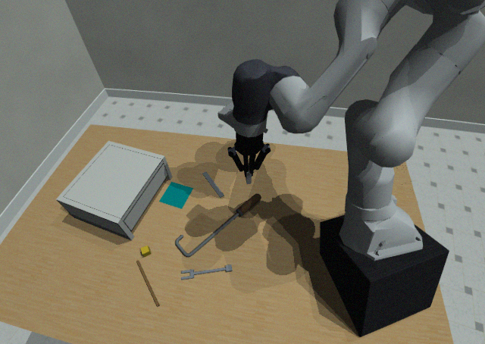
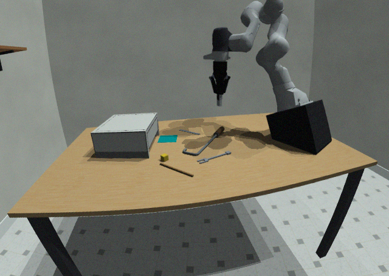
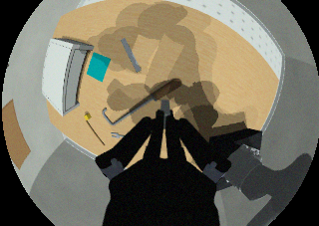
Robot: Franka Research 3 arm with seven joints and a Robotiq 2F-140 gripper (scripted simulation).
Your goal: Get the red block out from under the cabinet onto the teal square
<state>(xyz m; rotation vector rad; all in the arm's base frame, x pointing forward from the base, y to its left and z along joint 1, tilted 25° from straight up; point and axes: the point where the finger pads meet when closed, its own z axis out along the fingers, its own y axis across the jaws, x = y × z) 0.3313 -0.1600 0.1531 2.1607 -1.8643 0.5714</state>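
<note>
Right now my hand is 19 cm above the grey hook tool, 12 cm short of it and 6 cm to the right of it. Round my hand: grey forked tool: 25 cm to the left, 20 cm below, 14 cm ahead; then teal square: 29 cm ahead, 21 cm below, 6 cm to the right; then flat grey bar: 20 cm below, 15 cm ahead, 11 cm to the right.
</note>
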